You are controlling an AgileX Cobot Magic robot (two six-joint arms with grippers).
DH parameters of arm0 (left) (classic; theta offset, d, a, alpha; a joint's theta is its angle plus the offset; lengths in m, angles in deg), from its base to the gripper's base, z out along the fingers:
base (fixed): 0 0 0 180
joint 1: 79.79 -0.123 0 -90
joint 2: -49.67 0 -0.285 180
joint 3: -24.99 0 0.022 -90
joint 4: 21.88 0.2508 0 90
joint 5: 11.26 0 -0.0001 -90
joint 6: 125.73 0.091 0 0
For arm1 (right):
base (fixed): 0 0 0 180
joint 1: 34.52 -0.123 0 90
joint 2: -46.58 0 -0.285 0
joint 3: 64.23 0 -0.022 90
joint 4: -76.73 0.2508 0 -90
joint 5: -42.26 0 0.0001 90
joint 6: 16.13 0.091 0 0
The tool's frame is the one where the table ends.
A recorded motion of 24 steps. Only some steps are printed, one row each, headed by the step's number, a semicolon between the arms.
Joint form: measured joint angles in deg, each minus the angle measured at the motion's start. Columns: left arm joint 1, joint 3, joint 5, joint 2, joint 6, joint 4; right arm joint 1, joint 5, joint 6, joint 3, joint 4, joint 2.
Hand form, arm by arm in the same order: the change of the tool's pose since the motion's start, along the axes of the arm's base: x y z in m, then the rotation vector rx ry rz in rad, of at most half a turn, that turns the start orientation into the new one. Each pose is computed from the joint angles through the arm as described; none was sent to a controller.
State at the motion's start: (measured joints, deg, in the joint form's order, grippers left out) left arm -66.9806 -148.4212 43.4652 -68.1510 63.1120 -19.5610; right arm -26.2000 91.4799 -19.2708 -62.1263 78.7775 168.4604
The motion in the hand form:
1: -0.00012 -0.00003 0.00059 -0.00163 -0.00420 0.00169; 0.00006 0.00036 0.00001 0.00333 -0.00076 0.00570
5: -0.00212 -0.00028 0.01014 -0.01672 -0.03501 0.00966; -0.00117 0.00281 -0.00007 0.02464 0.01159 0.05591
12: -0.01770 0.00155 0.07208 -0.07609 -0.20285 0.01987; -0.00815 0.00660 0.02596 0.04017 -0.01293 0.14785
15: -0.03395 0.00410 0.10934 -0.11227 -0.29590 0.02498; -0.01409 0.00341 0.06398 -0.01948 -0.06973 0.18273
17: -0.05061 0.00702 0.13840 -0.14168 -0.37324 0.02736; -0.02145 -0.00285 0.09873 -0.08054 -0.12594 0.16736
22: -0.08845 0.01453 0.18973 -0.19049 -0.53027 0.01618; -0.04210 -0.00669 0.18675 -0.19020 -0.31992 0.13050
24: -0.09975 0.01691 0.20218 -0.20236 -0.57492 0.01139; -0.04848 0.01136 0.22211 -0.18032 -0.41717 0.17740
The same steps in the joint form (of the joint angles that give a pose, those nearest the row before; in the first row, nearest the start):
1: 0.00 0.08 -0.19 0.15 -0.08 -0.04; 0.00 0.00 -0.50 0.00 0.31 0.00
5: 0.00 0.44 -0.68 1.93 -0.26 -0.56; 0.00 1.04 -4.37 0.00 2.11 0.00
12: 0.00 0.74 -0.60 12.44 -0.26 -1.86; 0.00 4.26 -10.46 -0.12 4.08 -3.94
15: 0.00 0.81 0.30 19.07 -0.26 -2.72; 0.06 6.92 -10.92 -1.79 1.11 -8.85
17: 0.00 0.93 1.01 24.60 -0.26 -3.36; 0.55 9.05 -9.26 -3.70 -2.05 -13.07
22: 0.00 0.92 2.11 35.09 0.34 -4.15; 0.73 12.81 -6.79 -10.76 -6.27 -22.03
24: 0.00 0.92 2.25 37.88 0.57 -4.29; -1.81 14.41 -7.68 -15.02 -4.72 -24.55

